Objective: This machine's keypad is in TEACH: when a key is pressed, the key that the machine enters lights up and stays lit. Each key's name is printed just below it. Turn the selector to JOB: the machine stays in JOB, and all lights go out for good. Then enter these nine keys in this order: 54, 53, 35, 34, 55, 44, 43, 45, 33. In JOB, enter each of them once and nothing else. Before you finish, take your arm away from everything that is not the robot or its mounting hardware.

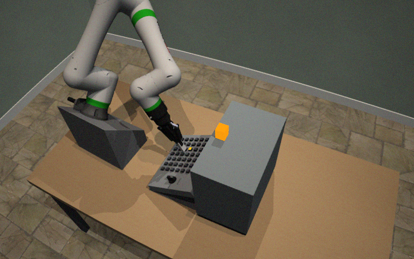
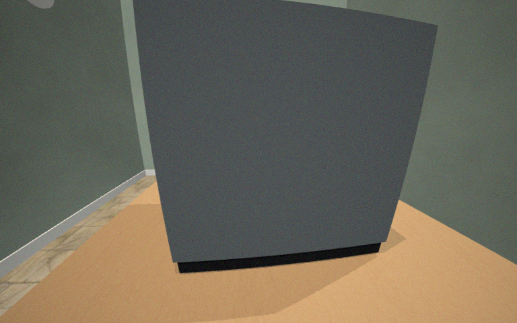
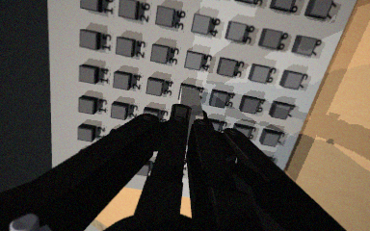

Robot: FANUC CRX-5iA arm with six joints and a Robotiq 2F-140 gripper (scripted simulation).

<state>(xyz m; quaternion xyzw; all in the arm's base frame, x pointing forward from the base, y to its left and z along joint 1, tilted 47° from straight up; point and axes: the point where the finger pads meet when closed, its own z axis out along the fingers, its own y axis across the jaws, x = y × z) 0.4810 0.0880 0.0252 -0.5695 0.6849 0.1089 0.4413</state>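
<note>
My hand is 160 mm to the left of the selector knob, 50 mm above it and 40 mm short of it. Also, from my hand: sloped keypad (90 mm below, 60 mm ahead, 50 mm to the right).
</note>
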